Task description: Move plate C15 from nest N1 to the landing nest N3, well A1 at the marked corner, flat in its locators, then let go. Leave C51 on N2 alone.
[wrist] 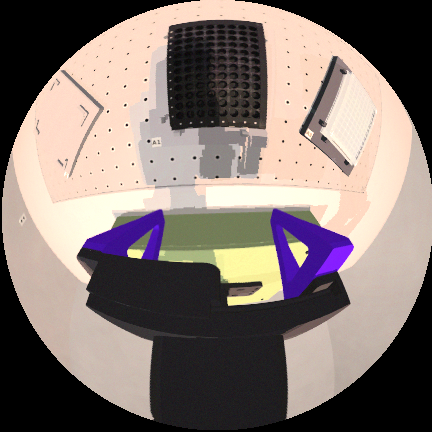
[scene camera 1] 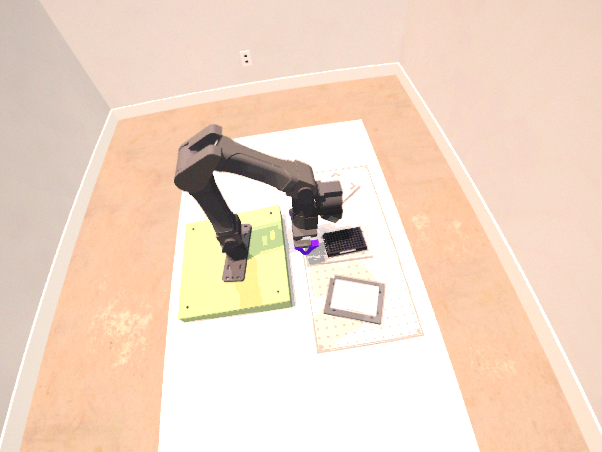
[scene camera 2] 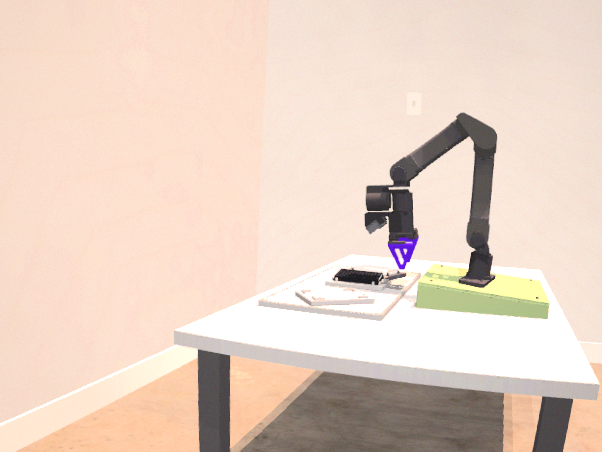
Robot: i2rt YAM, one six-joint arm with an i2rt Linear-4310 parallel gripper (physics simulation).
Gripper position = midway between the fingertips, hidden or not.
my gripper: wrist 217,214; scene camera 1 303,241; scene camera 2 404,266
